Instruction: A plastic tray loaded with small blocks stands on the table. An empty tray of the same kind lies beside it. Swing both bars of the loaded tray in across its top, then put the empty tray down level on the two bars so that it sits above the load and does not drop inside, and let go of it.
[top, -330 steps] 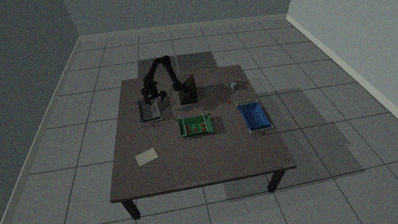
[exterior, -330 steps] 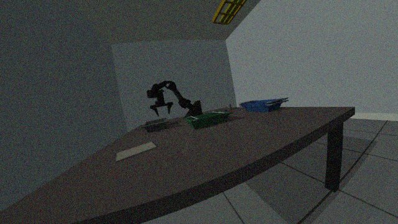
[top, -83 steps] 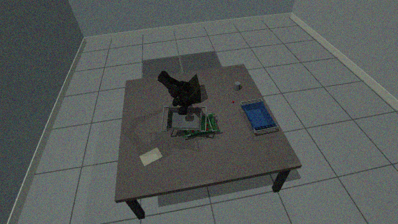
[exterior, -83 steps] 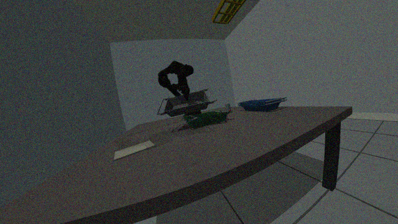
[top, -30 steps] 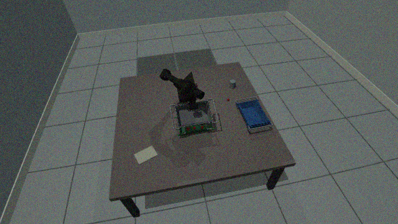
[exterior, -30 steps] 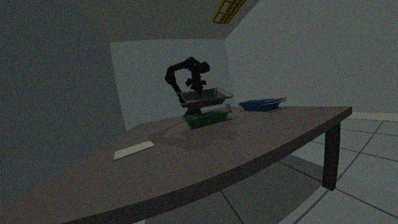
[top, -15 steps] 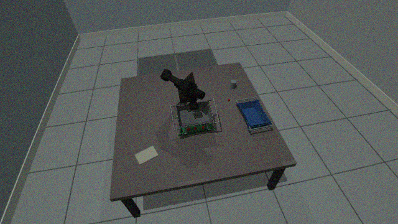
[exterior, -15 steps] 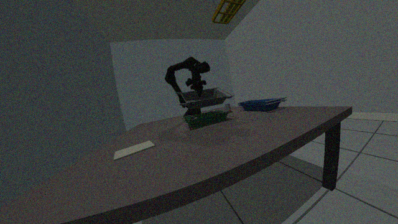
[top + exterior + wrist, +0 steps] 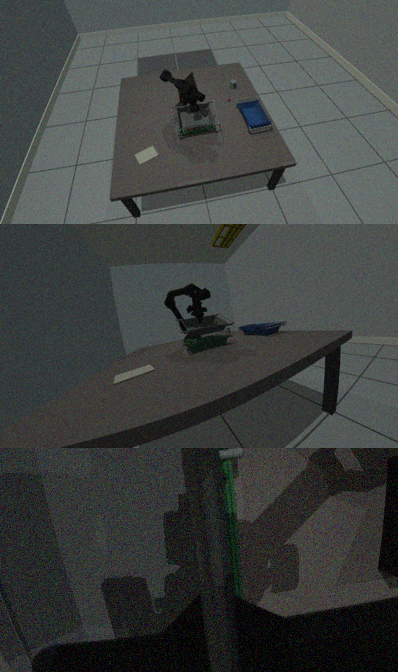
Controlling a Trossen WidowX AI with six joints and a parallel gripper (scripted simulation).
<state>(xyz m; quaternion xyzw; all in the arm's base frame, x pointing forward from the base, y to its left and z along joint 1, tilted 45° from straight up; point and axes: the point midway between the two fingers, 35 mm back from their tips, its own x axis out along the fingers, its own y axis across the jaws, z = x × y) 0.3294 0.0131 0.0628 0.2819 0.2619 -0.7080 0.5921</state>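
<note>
Now: the grey tray 70 mm ahead of my gripper tip and 10 mm to the right of it. From my gripper tip the other things lie so: red block 160 mm behind, 380 mm to the left, 150 mm below; then pale flat card 190 mm ahead, 420 mm to the right, 160 mm below.
</note>
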